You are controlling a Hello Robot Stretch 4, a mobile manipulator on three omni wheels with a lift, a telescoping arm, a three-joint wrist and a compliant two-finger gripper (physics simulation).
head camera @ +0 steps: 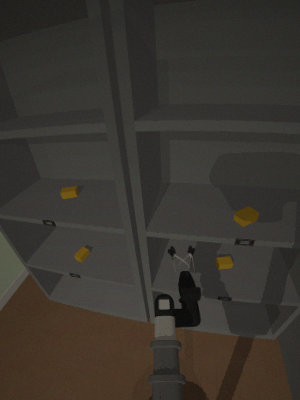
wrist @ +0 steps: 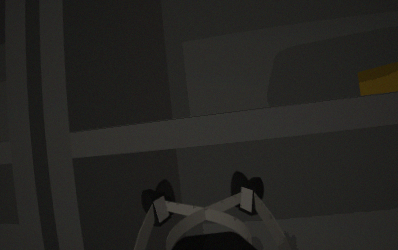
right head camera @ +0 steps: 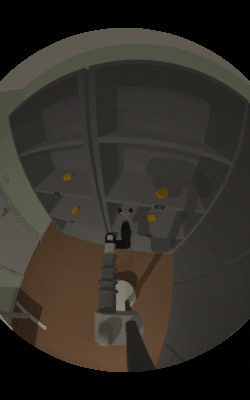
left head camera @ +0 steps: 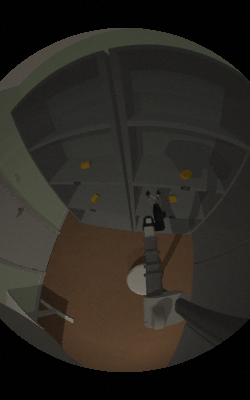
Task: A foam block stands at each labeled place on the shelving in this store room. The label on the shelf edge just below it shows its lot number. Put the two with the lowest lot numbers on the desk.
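Seen in the pictures: gripper, between the fingertips: [head camera: 180,246] [wrist: 202,189] [right head camera: 124,207] [left head camera: 152,190]; robot's base, origin of its link: [right head camera: 118,294] [left head camera: 143,278].
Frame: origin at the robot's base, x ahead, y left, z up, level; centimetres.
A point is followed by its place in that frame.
Yellow foam blocks stand in two bays: upper right [head camera: 246,216] {x 72.3, y -37.5, z 100.7 cm} [left head camera: 186,174] {x 72.1, y -38.0, z 100.5 cm} [right head camera: 162,193] {x 71.9, y -38.2, z 100.1 cm}, lower right [head camera: 225,262] {x 83.5, y -39.6, z 55.0 cm} [left head camera: 172,199] {x 82.5, y -39.1, z 54.6 cm} [right head camera: 151,218] {x 82.1, y -39.6, z 54.1 cm}, upper left [head camera: 69,192] {x 101.7, y 52.8, z 100.1 cm} [left head camera: 85,165] {x 101.7, y 52.8, z 98.8 cm} [right head camera: 68,177] {x 101.9, y 51.6, z 98.5 cm} and lower left [head camera: 82,254] {x 93.6, y 54.7, z 55.0 cm} [left head camera: 94,198] {x 93.4, y 55.2, z 54.7 cm} [right head camera: 75,210] {x 93.9, y 54.1, z 54.3 cm}. Shelf-edge labels show below them, too small to read. My gripper [head camera: 181,251] {x 68.1, y -8.6, z 88.4 cm} [left head camera: 153,193] {x 68.1, y -8.6, z 88.4 cm} [right head camera: 126,211] {x 68.1, y -8.6, z 88.4 cm} [wrist: 202,189] {x 68.1, y -8.6, z 88.4 cm} is open and empty, at the right bay, left of its blocks and apart from them. In the wrist view, part of the upper right block [wrist: 380,81] {x 73.2, y -35.0, z 98.6 cm} shows above the shelf edge.
The double upright [head camera: 131,165] {x 71.5, y 9.4, z 126.9 cm} [wrist: 51,100] {x 71.4, y 9.1, z 100.5 cm} between the bays stands left of my gripper. A shelf edge [head camera: 200,237] {x 66.5, y -16.4, z 95.3 cm} [wrist: 225,127] {x 67.4, y -11.7, z 94.7 cm} crosses above the gripper in the wrist view. A pale leg-like bar [left head camera: 57,310] [right head camera: 32,316] stands at lower left; whether it is the desk's is unclear.
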